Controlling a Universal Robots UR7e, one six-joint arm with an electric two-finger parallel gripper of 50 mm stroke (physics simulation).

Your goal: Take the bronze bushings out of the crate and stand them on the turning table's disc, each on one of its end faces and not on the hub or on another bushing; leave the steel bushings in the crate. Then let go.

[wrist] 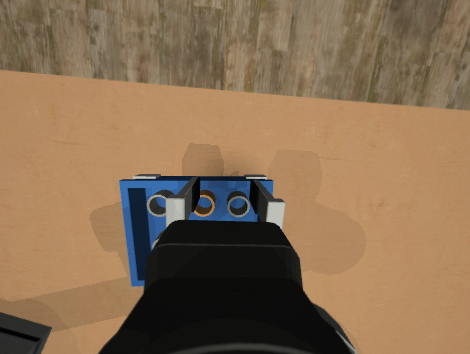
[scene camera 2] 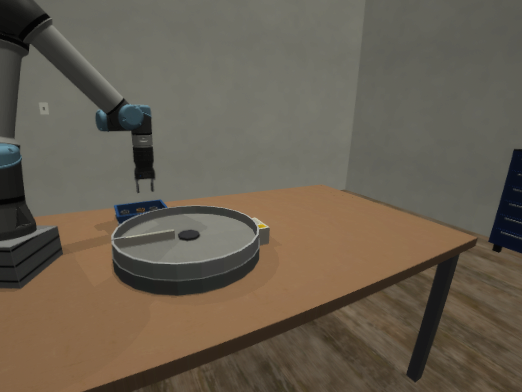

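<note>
The blue crate stands on the table behind the turning table. In the wrist view, a bronze bushing stands in its far row between two steel bushings, one on the right and one on the left. Part of another ring shows nearer; the gripper body hides the rest of the near row. The turning table's grey disc bears a dark hub, and no bushing shows on it. My gripper is open and empty, above the crate.
A raised rim surrounds the disc, and a pale divider runs from near the hub to the rim. A white box with a yellow mark stands beside the turning table. The arm's grey base block stands at the left.
</note>
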